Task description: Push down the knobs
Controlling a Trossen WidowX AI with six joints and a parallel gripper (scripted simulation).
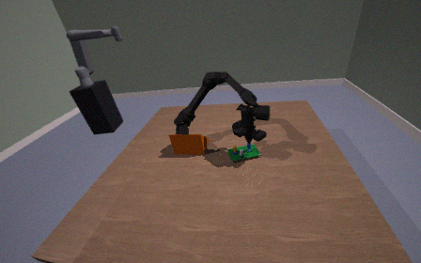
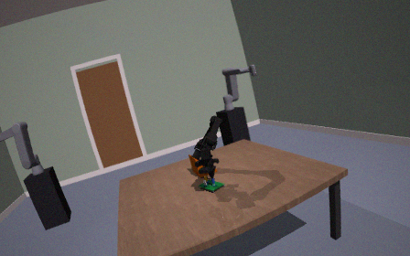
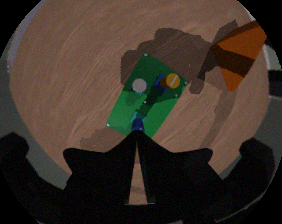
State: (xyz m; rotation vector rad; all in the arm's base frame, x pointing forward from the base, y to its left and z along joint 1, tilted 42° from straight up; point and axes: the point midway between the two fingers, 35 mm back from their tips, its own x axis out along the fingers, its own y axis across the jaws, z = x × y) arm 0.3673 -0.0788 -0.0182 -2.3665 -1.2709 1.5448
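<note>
Now: gripper tip 10 mm above the blue knob.
</note>
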